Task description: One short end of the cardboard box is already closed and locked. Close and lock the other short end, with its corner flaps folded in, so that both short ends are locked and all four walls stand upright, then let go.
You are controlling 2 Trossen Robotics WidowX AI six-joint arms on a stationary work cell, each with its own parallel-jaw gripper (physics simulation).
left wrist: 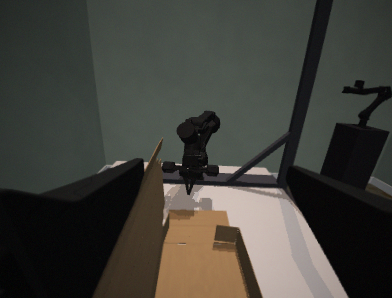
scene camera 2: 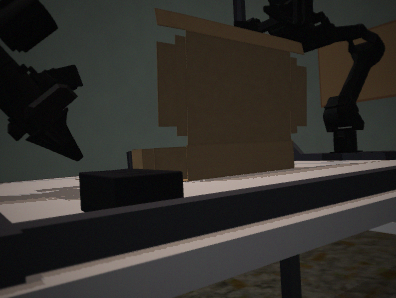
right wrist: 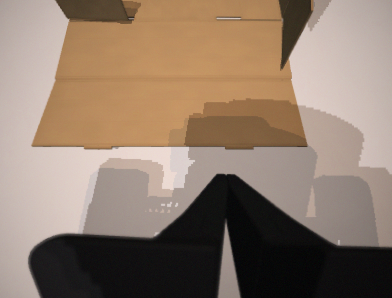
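Seen in the pictures: left gripper, fingertip midpoint: (left wrist: 216, 168) (scene camera 2: 248, 16); right gripper, fingertip midpoint: (left wrist: 188, 194) (scene camera 2: 80, 159) (right wrist: 224, 183); left arm's base, link origin: (scene camera 2: 346, 152).
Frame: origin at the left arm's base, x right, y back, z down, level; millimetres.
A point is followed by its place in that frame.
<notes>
The cardboard box (scene camera 2: 240, 159) @(x -75, y -468, z -9 mm) (left wrist: 200, 270) @(x 14, y -520, z 18 mm) has its tall lid panel (scene camera 2: 237, 90) @(x -81, y -471, z -133 mm) (left wrist: 135, 235) @(x -81, y -420, z -186 mm) standing upright. At the end by my right gripper, the short-end panel (left wrist: 197, 218) @(x 8, y -678, z 14 mm) (right wrist: 170, 50) @(x 15, y -626, z 18 mm) lies flat outward, with two small tabs on its outer edge. One corner flap (left wrist: 227, 234) @(x 83, y -596, z -12 mm) (right wrist: 95, 7) @(x 75, y -598, z 2 mm) is folded inward; the other (scene camera 2: 170, 160) @(x -76, y -616, z -16 mm) (right wrist: 296, 30) @(x -72, y -635, z -15 mm) sticks out along its wall. My right gripper (scene camera 2: 80, 159) @(x -23, y -739, z -26 mm) (left wrist: 188, 194) @(x -23, y -739, z -26 mm) (right wrist: 224, 183) @(x -23, y -739, z -26 mm) is shut and empty, above the table beyond that panel. My left gripper is open and empty, high by the lid. The far short end is hidden.
A black block (scene camera 2: 131, 191) @(x -332, y -803, z -5 mm) stands near the table's dark edge rail (scene camera 2: 240, 200) @(x -380, y -752, z 3 mm) in the scene view. A dark frame post (left wrist: 306, 85) @(x 356, y -875, z -383 mm) with a diagonal brace rises beyond the table. Shadows of the right arm fall across the flat panel and the table (right wrist: 30, 210) @(x 97, y -754, z 19 mm).
</notes>
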